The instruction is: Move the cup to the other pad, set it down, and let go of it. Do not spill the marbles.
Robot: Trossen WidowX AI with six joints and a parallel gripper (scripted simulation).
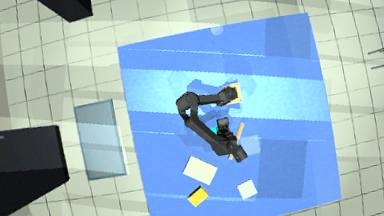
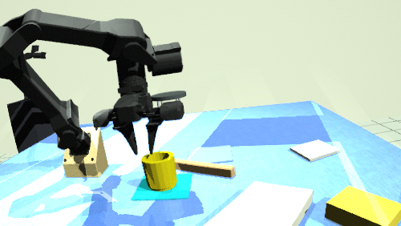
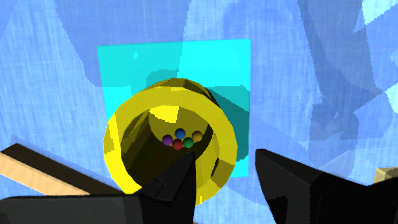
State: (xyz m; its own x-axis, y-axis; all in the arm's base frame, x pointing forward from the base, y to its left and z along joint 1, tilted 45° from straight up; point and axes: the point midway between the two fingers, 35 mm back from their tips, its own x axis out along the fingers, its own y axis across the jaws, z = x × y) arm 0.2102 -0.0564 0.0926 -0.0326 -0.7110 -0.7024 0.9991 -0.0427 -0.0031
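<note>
Right now the yellow cup is 4 cm below my gripper tip and 2 cm ahead of it. The rest, counted from my gripper tip: pale blue pad: 17 cm to the left, 13 cm ahead, 9 cm below; then wooden bar: 8 cm to the left, 8 cm below, 8 cm ahead; then bright cyan pad: 9 cm below, 3 cm ahead.
</note>
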